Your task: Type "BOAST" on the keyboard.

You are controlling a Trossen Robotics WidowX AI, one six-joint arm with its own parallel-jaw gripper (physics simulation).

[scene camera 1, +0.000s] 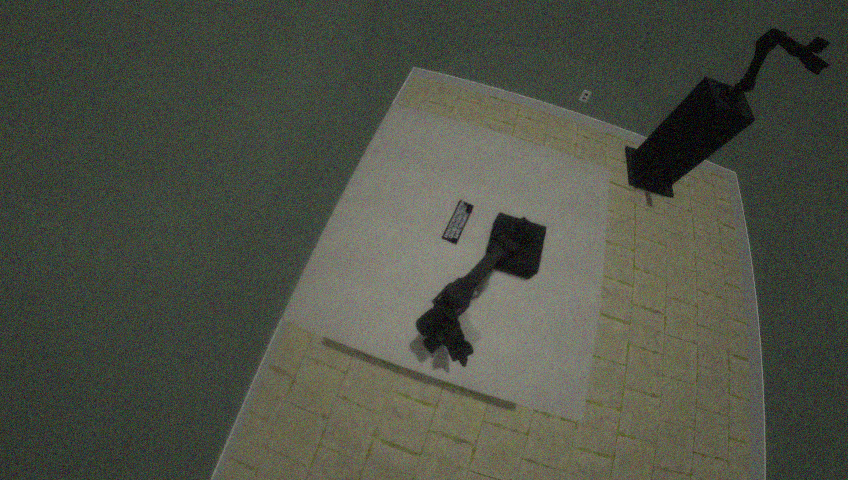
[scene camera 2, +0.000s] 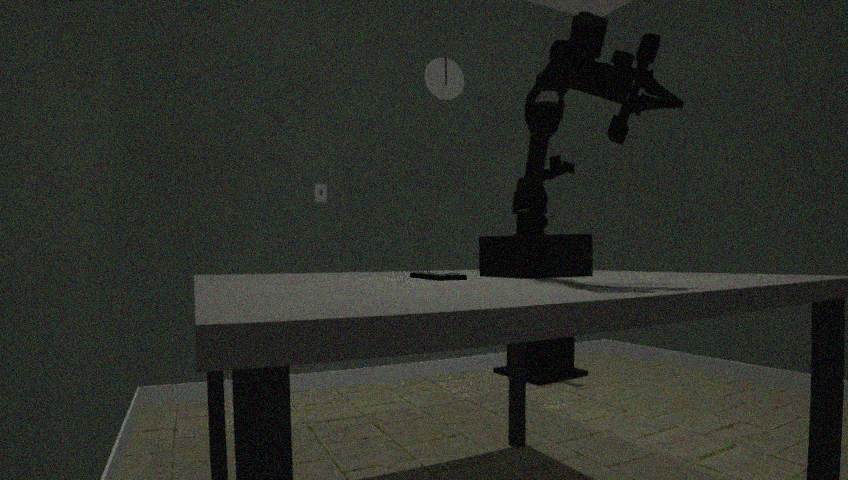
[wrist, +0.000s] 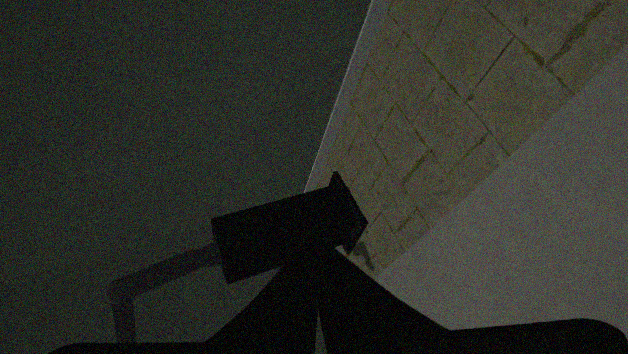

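Pixels of known places: gripper, fingertip midpoint: (scene camera 1: 464, 366) (scene camera 2: 683, 105) (wrist: 315, 255); arm's base, link origin: (scene camera 2: 529, 235).
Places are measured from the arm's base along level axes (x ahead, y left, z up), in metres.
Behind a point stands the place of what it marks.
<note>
The keyboard (scene camera 1: 457, 221) @(x 0.278, y -0.042, z -0.095 m) (scene camera 2: 438, 275) @(x 0.321, y 0.037, z -0.100 m) is a small dark slab with light keys. It lies flat on the pale table (scene camera 1: 380, 196) @(x 0.663, y -0.087, z -0.111 m) (scene camera 2: 285, 300) @(x 0.769, y 0.381, z -0.111 m) (wrist: 530, 250) @(x -0.028, y 0.559, z -0.111 m), beside the arm's base; its letters are too small to read. The keyboard does not show in the wrist view. My gripper (scene camera 1: 466, 361) @(x 0.165, y 0.572, z 0.193 m) (scene camera 2: 680, 103) @(x 0.165, y 0.572, z 0.193 m) (wrist: 315, 255) @(x 0.165, y 0.572, z 0.193 m) is shut and empty. It is high above the table, on the far side of the base from the keyboard in the second scene view, with its fingers pointing outward and slightly down. In the wrist view the fingertips blend into a dark shape behind them.
The arm's dark base block (scene camera 1: 526, 255) @(x -0.031, y 0.085, z -0.001 m) (scene camera 2: 535, 256) @(x 0.102, y 0.131, z -0.058 m) stands on the table near the keyboard. A tall dark pedestal (scene camera 1: 690, 133) (scene camera 2: 540, 356) (wrist: 270, 225) stands on the floor beyond the table, with a bent arm (scene camera 1: 758, 56) on top. A round clock (scene camera 2: 443, 78) hangs on the wall.
</note>
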